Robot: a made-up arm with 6 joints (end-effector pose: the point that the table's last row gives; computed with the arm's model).
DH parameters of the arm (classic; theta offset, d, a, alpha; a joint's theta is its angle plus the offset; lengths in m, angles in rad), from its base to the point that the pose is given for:
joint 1: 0 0.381 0 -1.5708
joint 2: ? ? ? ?
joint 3: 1.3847 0 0.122 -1.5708
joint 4: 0 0.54 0 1.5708
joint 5: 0 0 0.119 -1.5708
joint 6: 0 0.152 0 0
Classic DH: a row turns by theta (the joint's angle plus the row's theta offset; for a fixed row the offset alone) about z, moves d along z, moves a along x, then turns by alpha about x.
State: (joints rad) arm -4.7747 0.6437 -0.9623 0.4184 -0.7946 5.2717
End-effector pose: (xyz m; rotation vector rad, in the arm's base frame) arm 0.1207 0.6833 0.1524 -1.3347 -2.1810 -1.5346
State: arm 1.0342 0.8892 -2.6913 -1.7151 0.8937 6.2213
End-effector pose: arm 0.5255 0.7985 0.8218 0.9952 1.0775 1.4360
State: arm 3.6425 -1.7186 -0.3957 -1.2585 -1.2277 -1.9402
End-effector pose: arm 0.0796 -0.1551 0.7933 0.2646 1.3101 -1.7896
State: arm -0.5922 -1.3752 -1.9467 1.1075 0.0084 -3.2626
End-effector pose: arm -0.5457 0.2402 1.1482 -0.1315 -0.1198 0.3926
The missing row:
joint 2: -1.3847 0 0.3134 0
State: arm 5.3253 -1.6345 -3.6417 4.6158 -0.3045 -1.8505
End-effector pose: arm -0.3323 0.7478 -0.0179 -0.8375 -2.1252 -1.0784
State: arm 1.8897 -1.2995 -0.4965 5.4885 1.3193 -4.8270
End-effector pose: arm -0.0412 0.3924 0.7128 -2.3721 -0.5365 -0.9845
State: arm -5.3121 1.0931 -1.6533 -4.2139 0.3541 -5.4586
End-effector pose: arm 0.4741 0.6017 -0.0922 -1.5120 1.9654 0.7086
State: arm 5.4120 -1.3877 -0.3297 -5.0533 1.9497 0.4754
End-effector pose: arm 0.3183 -0.1071 0.6403 -1.7118 0.9145 -0.0393
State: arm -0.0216 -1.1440 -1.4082 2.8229 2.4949 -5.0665
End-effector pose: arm -0.2311 0.0635 1.1352 -1.4573 -1.3769 0.7776
